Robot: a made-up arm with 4 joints. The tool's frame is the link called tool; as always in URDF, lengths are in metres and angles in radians. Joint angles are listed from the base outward. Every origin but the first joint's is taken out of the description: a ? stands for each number. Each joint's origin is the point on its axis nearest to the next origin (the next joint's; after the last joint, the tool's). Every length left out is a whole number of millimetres.
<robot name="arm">
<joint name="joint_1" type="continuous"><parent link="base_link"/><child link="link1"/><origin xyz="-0.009 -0.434 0.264" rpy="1.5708 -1.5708 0"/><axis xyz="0 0 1"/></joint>
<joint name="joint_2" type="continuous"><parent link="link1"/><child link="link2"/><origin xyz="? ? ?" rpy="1.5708 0 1.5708"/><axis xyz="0 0 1"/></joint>
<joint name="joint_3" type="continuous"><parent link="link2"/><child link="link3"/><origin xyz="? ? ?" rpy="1.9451 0.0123 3.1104"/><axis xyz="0 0 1"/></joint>
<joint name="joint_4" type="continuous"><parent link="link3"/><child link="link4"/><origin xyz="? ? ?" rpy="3.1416 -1.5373 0"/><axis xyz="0 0 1"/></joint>
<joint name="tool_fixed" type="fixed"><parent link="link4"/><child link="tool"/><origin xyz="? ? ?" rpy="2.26 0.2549 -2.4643"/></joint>
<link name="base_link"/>
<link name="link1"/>
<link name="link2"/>
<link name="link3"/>
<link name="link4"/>
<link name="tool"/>
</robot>
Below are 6 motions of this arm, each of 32 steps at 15 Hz.
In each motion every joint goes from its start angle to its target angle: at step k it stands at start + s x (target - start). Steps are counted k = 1, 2, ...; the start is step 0. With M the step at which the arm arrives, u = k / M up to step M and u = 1 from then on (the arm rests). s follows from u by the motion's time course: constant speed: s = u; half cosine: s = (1 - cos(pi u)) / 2; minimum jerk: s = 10 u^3 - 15 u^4 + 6 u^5.
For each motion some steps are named. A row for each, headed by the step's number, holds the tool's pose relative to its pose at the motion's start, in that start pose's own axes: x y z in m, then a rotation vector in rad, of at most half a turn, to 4 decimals.
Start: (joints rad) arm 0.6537 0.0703 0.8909 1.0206
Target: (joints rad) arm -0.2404 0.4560 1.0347 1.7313
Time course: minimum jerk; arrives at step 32
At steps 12, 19, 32:
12: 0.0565 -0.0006 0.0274 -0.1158 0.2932 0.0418
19: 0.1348 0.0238 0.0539 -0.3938 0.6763 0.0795
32: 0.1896 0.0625 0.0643 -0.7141 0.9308 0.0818

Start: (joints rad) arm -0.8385 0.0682 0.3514 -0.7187
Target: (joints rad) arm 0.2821 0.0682 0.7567 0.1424
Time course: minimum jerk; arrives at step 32
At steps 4, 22, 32:
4: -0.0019 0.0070 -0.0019 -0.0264 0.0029 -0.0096
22: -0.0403 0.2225 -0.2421 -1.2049 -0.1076 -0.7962
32: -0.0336 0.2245 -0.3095 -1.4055 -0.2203 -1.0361

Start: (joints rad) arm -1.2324 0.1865 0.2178 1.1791
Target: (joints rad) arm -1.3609 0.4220 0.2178 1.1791
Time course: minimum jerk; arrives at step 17
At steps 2, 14, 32:
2: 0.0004 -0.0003 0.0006 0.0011 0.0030 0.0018
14: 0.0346 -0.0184 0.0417 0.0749 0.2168 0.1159
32: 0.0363 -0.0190 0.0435 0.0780 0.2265 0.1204

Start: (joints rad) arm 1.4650 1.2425 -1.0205 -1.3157
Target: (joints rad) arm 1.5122 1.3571 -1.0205 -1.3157
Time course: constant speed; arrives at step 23
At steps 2, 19, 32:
2: -0.0026 0.0003 0.0020 0.0037 -0.0094 0.0039
19: -0.0251 0.0022 0.0179 0.0363 -0.0886 0.0363
32: -0.0305 0.0024 0.0215 0.0444 -0.1071 0.0438

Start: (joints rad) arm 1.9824 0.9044 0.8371 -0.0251
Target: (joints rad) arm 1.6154 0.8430 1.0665 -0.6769
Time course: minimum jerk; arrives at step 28
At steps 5, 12, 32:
5: 0.0019 0.0018 -0.0005 -0.0025 -0.0138 0.0238
12: 0.0145 0.0147 -0.0059 -0.0105 -0.1151 0.2130
32: 0.0310 0.0320 -0.0238 0.0350 -0.2924 0.6128

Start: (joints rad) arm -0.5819 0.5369 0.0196 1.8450
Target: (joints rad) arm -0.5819 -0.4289 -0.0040 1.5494
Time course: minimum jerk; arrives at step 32
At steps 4, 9, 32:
4: -0.0008 0.0008 -0.0004 -0.0027 -0.0140 -0.0077
9: -0.0070 0.0069 -0.0041 -0.0258 -0.1209 -0.0659
32: -0.0230 0.0571 -0.0482 -0.3037 -0.8428 -0.4453

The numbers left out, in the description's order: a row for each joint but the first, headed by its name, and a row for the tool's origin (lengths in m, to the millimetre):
joint_2: -0.089 0.124 0
joint_3: -0.002 0.009 0
joint_4: -0.034 -0.224 0
tool: -0.033 0.022 0

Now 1 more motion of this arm.
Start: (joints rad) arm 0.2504 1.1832 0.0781 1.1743
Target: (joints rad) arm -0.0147 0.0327 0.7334 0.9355
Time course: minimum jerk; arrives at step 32
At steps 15, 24, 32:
15: -0.0119 0.0742 -0.0545 -0.3620 -0.4964 -0.2445
24: 0.0331 0.0768 -0.1316 -0.7653 -1.0671 -0.2703
32: 0.0496 0.0659 -0.1445 -0.8557 -1.2011 -0.2407

